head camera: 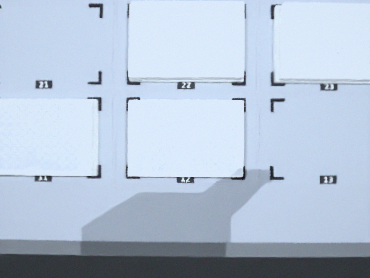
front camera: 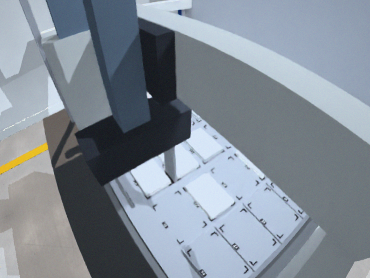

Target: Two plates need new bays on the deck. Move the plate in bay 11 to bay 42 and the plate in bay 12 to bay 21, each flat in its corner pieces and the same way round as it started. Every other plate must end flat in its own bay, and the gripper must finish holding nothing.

Scene:
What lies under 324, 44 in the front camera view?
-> A wall.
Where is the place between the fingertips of the gripper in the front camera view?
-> At 150, 189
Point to a bay 13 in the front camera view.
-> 185, 223

